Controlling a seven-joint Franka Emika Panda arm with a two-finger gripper.
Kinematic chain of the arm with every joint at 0, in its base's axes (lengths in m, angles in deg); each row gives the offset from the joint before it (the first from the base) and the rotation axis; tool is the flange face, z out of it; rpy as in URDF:
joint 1: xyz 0 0 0.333 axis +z
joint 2: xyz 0 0 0 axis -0.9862 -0.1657 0
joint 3: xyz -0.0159 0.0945 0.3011 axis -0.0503 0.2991 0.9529
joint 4: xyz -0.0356 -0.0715 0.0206 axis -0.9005 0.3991 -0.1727
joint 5: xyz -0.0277 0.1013 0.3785 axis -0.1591 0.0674 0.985
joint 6: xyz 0 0 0 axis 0.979 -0.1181 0.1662
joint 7: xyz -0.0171 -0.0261 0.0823 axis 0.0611 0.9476 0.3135
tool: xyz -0.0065 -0.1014 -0.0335 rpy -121.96 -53.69 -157
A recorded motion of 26 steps. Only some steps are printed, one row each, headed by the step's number.
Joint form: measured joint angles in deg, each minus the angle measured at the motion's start. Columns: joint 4, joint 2, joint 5, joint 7, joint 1, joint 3, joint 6.
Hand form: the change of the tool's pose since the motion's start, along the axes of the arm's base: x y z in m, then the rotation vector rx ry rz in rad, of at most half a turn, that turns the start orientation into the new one. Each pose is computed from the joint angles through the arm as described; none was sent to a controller.
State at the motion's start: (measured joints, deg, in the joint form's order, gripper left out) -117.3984 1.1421 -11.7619 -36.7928 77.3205 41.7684 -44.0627
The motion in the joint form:
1: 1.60 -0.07 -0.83 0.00 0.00 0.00 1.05
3: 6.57 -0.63 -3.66 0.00 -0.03 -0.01 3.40
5: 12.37 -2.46 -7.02 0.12 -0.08 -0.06 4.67
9: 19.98 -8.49 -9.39 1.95 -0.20 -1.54 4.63
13: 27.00 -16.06 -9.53 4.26 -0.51 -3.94 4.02
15: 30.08 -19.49 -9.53 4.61 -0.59 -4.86 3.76
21: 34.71 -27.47 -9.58 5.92 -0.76 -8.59 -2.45
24: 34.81 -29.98 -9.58 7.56 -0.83 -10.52 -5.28
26: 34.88 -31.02 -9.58 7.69 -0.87 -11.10 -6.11
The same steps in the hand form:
1: 0.0032 -0.0001 0.0110 -0.0121 -0.0089 0.0073
3: 0.0143 -0.0017 0.0444 -0.0545 -0.0469 0.0270
5: 0.0314 -0.0048 0.0767 -0.1044 -0.0965 0.0457
9: 0.0693 -0.0218 0.0903 -0.1292 -0.1247 0.0625
13: 0.1121 -0.0493 0.0809 -0.1215 -0.1229 0.0576
15: 0.1306 -0.0602 0.0738 -0.1196 -0.1204 0.0466
21: 0.1745 -0.1018 0.0409 -0.1321 -0.1653 0.0079
24: 0.1842 -0.1229 0.0195 -0.1439 -0.1691 0.0065
26: 0.1876 -0.1295 0.0101 -0.1473 -0.1656 -0.0001

